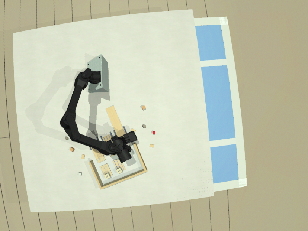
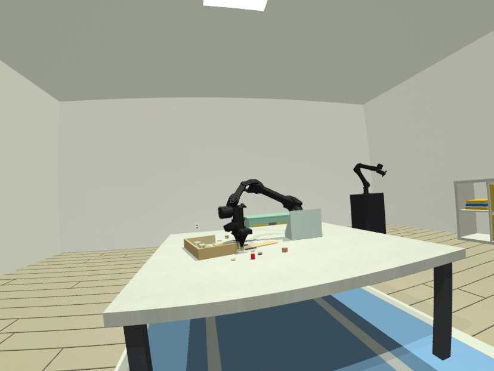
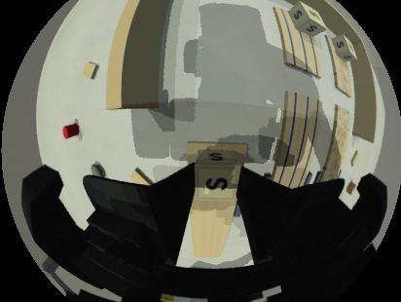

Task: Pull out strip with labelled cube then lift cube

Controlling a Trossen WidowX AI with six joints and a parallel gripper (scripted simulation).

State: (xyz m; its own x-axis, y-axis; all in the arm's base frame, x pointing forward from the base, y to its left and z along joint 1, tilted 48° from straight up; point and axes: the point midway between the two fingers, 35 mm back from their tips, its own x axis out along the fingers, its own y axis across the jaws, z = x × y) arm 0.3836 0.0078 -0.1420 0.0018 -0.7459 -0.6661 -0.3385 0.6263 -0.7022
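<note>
Right now the tan strip is 100 mm behind my gripper tip, 40 mm to the right of it and 10 mm below it. Also, from my gripper tip: red cylinder (200 mm to the left, 30 mm behind, 10 mm below).
</note>
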